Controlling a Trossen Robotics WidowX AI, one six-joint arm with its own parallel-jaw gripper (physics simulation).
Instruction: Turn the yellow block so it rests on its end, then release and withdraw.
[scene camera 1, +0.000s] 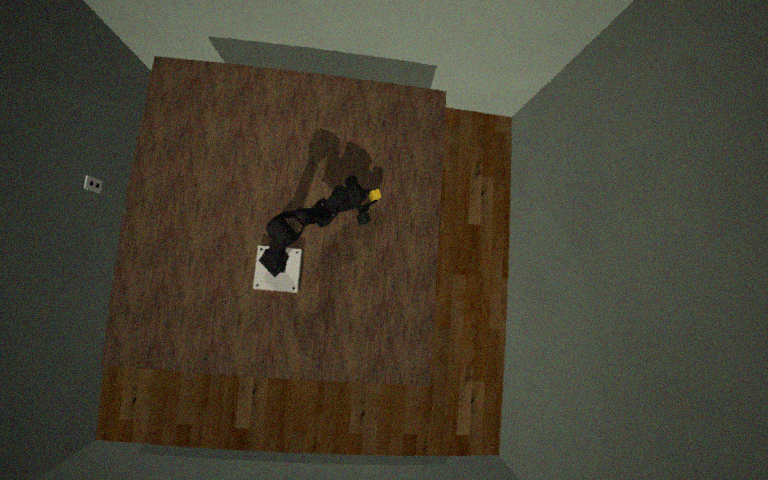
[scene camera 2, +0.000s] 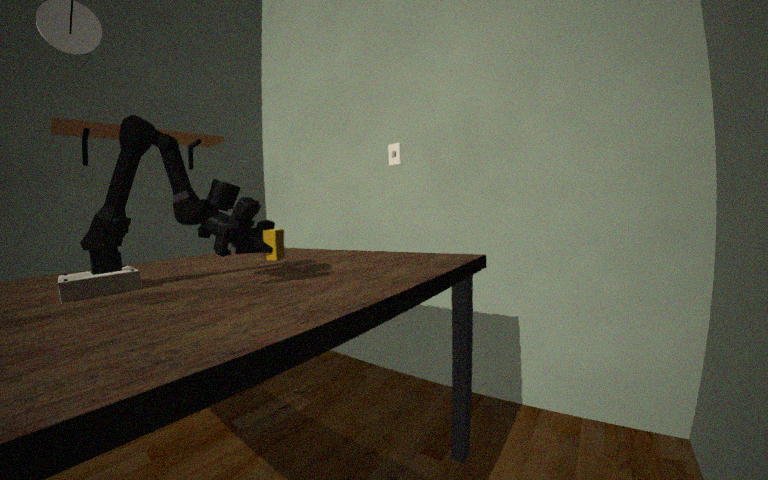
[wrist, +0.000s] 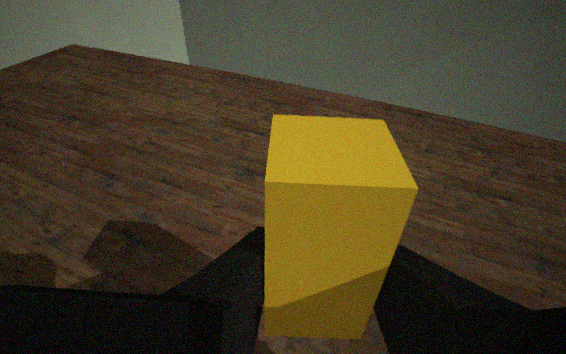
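The yellow block (scene camera 1: 374, 194) (scene camera 2: 275, 244) (wrist: 335, 230) stands upright, its long side vertical, in the scene camera 2 view. Its lower end is at or very near the table top (scene camera 1: 226, 141) (scene camera 2: 186, 316) (wrist: 125, 135); whether it touches cannot be told for sure. My gripper (scene camera 2: 269, 243) (wrist: 315, 241) is shut on the block, a dark finger on each side of it in the wrist view. The gripper points nearly level, low over the table. In the scene camera 1 view the block shows at the arm's far end, right of the centre of the table.
The arm's white base plate (scene camera 1: 289, 277) (scene camera 2: 101, 287) is fixed on the table, behind and to the left of the block in the scene camera 2 view. The table's far right corner (scene camera 2: 481, 259) lies beyond the block. A wooden wall shelf (scene camera 2: 67, 127) shows behind the arm.
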